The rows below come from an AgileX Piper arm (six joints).
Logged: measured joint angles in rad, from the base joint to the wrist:
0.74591 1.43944 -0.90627 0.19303 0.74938 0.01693
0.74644 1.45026 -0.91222 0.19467 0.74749 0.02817
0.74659 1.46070 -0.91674 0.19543 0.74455 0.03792
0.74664 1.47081 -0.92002 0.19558 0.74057 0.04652
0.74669 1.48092 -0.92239 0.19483 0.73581 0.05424
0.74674 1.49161 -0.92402 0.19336 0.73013 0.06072
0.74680 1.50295 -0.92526 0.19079 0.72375 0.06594
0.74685 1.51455 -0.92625 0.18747 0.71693 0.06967
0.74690 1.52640 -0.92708 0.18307 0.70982 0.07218
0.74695 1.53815 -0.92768 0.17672 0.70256 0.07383
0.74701 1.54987 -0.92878 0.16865 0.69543 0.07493
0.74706 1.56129 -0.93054 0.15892 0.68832 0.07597
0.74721 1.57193 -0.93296 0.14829 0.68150 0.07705
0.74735 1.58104 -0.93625 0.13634 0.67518 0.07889
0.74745 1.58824 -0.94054 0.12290 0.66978 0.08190
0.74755 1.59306 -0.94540 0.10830 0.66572 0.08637
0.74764 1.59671 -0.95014 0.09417 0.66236 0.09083
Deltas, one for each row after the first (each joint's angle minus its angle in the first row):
0.00053 0.01082 -0.00595 0.00164 -0.00189 0.01124
0.00068 0.02126 -0.01047 0.00240 -0.00483 0.02099
0.00073 0.03137 -0.01375 0.00255 -0.00881 0.02959
0.00078 0.04148 -0.01612 0.00180 -0.01357 0.03731
0.00083 0.05217 -0.01775 0.00033 -0.01925 0.04379
0.00089 0.06351 -0.01899 -0.00224 -0.02563 0.04901
0.00094 0.07511 -0.01998 -0.00556 -0.03245 0.05274
0.00099 0.08696 -0.02081 -0.00996 -0.03956 0.05525
0.00104 0.09871 -0.02141 -0.01631 -0.04682 0.05690
0.00110 0.11043 -0.02251 -0.02438 -0.05395 0.05800
0.00115 0.12185 -0.02427 -0.03411 -0.06106 0.05904
0.00130 0.13249 -0.02669 -0.04474 -0.06788 0.06012
0.00144 0.14160 -0.02998 -0.05669 -0.07420 0.06196
0.00154 0.14880 -0.03427 -0.07013 -0.07960 0.06497
0.00164 0.15362 -0.03913 -0.08473 -0.08366 0.06944
0.00173 0.15727 -0.04387 -0.09886 -0.08702 0.07390

